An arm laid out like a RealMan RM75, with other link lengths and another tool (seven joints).
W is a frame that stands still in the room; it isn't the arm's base.
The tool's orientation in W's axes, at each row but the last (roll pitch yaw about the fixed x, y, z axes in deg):
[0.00, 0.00, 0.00]
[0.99, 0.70, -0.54]
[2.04, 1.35, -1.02]
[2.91, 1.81, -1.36]
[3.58, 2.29, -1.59]
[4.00, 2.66, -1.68]
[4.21, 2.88, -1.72]
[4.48, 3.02, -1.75]
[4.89, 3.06, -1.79]
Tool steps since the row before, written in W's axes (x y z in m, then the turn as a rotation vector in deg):
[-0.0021, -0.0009, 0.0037, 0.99, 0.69, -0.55]
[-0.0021, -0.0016, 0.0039, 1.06, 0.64, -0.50]
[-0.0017, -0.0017, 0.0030, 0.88, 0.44, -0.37]
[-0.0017, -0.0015, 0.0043, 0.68, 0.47, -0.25]
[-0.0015, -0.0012, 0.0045, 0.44, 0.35, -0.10]
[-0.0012, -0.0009, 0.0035, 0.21, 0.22, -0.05]
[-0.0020, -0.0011, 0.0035, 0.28, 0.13, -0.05]
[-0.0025, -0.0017, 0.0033, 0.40, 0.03, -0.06]
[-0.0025, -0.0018, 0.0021, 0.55, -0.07, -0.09]
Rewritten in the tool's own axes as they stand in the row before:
[-0.0021, -0.0009, 0.0037, 0.99, 0.69, -0.55]
[-0.0021, -0.0016, 0.0039, 1.06, 0.64, -0.50]
[-0.0017, -0.0016, 0.0030, 0.88, 0.44, -0.37]
[-0.0018, -0.0013, 0.0043, 0.68, 0.47, -0.25]
[-0.0016, -0.0010, 0.0045, 0.43, 0.36, -0.11]
[-0.0013, -0.0007, 0.0035, 0.21, 0.22, -0.06]
[-0.0021, -0.0009, 0.0035, 0.28, 0.14, -0.05]
[-0.0026, -0.0015, 0.0033, 0.40, 0.04, -0.04]
[-0.0026, -0.0017, 0.0021, 0.56, -0.06, -0.06]

